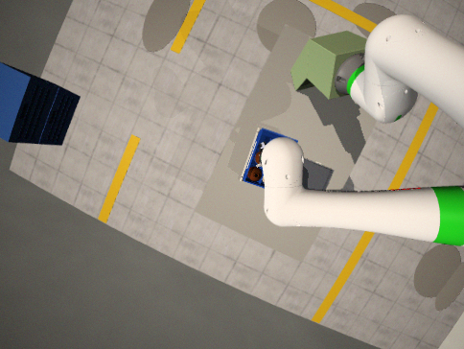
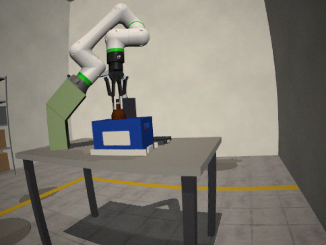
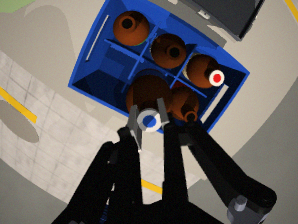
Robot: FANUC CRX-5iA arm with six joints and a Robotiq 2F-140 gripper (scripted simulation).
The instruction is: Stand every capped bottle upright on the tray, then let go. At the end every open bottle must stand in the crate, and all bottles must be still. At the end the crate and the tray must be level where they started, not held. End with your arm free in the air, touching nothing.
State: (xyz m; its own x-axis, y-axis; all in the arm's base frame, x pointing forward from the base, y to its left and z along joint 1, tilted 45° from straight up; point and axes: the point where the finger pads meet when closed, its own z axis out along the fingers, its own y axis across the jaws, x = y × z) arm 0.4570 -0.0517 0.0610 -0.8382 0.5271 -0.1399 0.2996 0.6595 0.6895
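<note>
Right now my hand is 7 cm above the bottle. From my hand the other things lie so: crate: 2 cm behind, 4 cm to the left, 18 cm below; tray: 10 cm behind, 32 cm to the left, 25 cm below.
</note>
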